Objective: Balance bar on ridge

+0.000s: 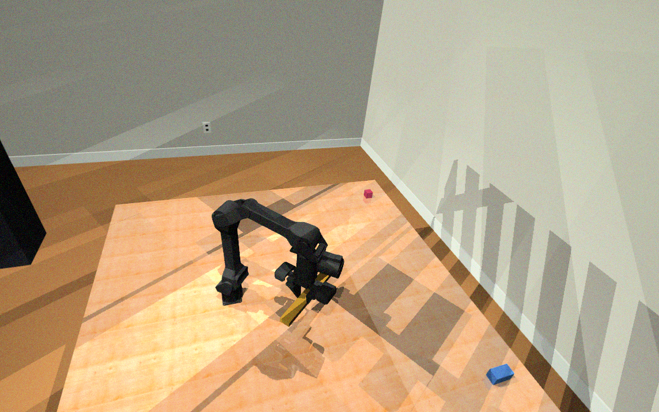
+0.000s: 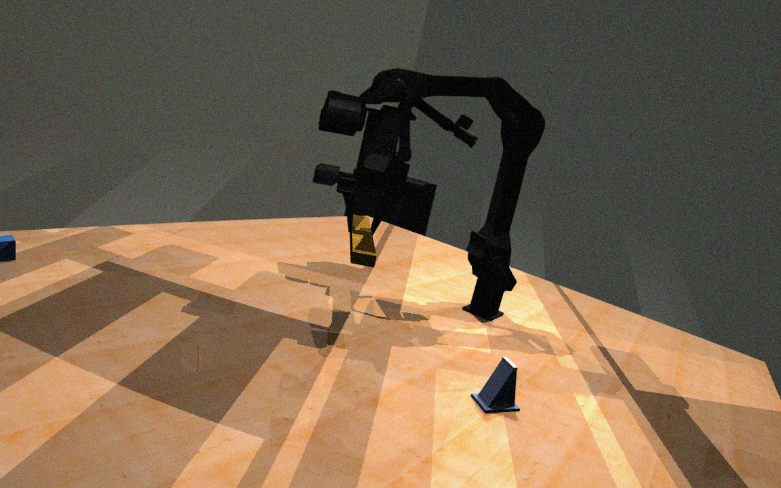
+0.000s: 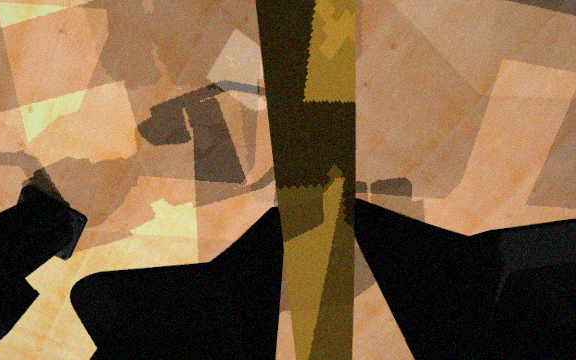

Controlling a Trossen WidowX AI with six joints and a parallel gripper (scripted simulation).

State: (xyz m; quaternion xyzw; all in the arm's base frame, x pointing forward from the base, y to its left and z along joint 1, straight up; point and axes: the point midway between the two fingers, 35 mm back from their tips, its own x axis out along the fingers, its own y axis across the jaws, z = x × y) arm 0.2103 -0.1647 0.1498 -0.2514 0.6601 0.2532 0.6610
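Right now the yellow bar is 2 cm ahead of my gripper tip and 2 cm to the left of it. From my gripper tip the other things lie so: small magenta cube: 53 cm ahead, 66 cm to the left, 10 cm below; blue block: 53 cm ahead, 34 cm to the right, 10 cm below.
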